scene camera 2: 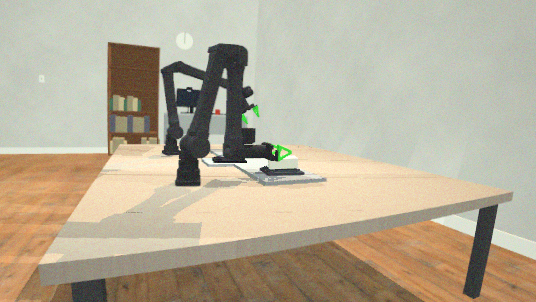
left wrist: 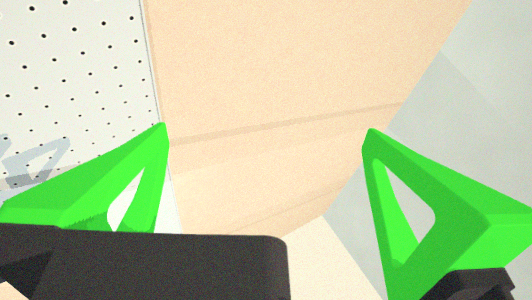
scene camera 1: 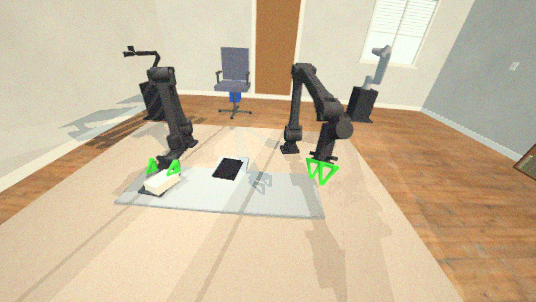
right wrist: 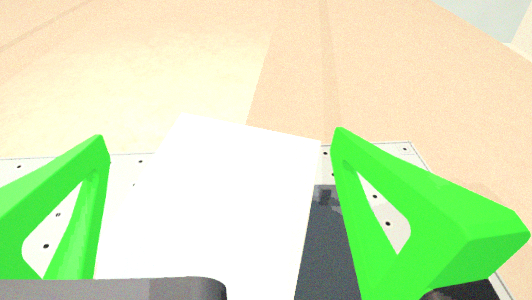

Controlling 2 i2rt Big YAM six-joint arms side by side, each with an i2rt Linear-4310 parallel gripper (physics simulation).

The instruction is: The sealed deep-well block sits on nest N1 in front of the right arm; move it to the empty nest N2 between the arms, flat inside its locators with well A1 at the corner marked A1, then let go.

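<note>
The white sealed deep-well block (scene camera 1: 161,183) (scene camera 2: 283,162) (right wrist: 215,200) sits on the dark nest N1 (scene camera 2: 282,171) (right wrist: 327,240) at the left of the board in scene camera 1. The right gripper (scene camera 1: 163,166) (scene camera 2: 282,152) (right wrist: 220,132) is open at the block's top, with the block showing between its spread fingers and a gap at each side in the right wrist view. The dark, empty nest N2 (scene camera 1: 228,169) (scene camera 2: 230,159) lies between the arms. The left gripper (scene camera 1: 318,180) (scene camera 2: 251,119) (left wrist: 267,128) is open and empty, raised near the board's right edge. The A1 marks cannot be made out.
A pale perforated board (scene camera 1: 280,200) (scene camera 2: 315,179) (left wrist: 90,50) lies under nest N1 on the wooden table (scene camera 1: 280,260) (scene camera 2: 350,200). Nest N2 stands on a pale section behind the board's back edge. The left arm stands to the right of nest N2 in scene camera 1.
</note>
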